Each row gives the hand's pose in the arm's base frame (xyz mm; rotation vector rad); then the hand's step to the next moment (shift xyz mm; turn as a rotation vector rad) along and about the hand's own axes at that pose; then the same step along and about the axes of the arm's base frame.
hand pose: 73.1 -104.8 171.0 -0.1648 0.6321 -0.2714
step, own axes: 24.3 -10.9 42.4 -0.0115 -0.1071 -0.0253
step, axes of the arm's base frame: 42.1 -14.7 22.7 -0.0455 -0.1002 0.0113
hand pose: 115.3 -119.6 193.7 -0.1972 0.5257 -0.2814
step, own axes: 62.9 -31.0 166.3 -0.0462 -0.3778 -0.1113
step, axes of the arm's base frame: 131.7 -30.2 119.6 -0.1765 -0.3543 0.0239
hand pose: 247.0 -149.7 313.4 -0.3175 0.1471 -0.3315
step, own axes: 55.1 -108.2 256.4 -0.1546 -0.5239 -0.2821
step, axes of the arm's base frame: 69.0 -43.7 271.7 -0.3541 -0.4963 -0.0788
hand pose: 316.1 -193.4 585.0 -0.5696 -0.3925 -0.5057
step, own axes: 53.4 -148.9 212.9 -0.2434 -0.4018 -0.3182
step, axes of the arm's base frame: -83.8 0.3 251.6 -0.3509 -0.3988 -0.1995
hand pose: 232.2 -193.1 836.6 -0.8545 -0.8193 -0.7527
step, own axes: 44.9 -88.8 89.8 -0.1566 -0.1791 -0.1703
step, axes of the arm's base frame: -79.2 26.8 104.8 -0.1707 -0.1911 -0.1413
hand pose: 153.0 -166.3 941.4 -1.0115 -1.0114 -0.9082
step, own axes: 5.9 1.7 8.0 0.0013 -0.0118 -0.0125
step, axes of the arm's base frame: 1.4 7.3 6.8 -0.0077 -0.0153 0.0015
